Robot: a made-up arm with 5 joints.
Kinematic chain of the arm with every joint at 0, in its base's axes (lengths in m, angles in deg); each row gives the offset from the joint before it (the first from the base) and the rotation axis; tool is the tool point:
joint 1: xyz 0 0 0.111 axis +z
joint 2: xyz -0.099 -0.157 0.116 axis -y
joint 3: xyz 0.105 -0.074 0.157 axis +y
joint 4: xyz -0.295 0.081 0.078 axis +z
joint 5: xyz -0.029 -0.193 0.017 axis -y
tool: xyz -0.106 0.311 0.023
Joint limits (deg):
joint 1: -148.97..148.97
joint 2: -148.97..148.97
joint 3: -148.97..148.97
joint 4: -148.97..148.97
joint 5: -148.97..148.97
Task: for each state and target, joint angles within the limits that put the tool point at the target. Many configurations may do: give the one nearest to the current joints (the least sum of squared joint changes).
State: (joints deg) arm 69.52 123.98 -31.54 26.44 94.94
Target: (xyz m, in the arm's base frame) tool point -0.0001 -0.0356 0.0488
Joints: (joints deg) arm 47.67 114.83 -24.83 -9.78 86.84
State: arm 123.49 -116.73 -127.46 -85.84 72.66
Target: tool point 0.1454 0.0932 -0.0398
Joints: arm 148.97 -102.09 -148.05 -111.35 95.91
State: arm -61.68 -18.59 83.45 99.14 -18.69
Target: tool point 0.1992 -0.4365 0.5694
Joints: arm -26.54 -30.49 85.93 109.01 -21.16
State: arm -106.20 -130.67 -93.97 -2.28 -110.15
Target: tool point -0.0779 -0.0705 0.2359
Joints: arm -107.58 -148.97 -53.24 -19.94 -117.80
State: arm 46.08 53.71 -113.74 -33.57 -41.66
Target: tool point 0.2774 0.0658 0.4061
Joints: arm 20.61 52.78 -148.97 2.01 -27.10
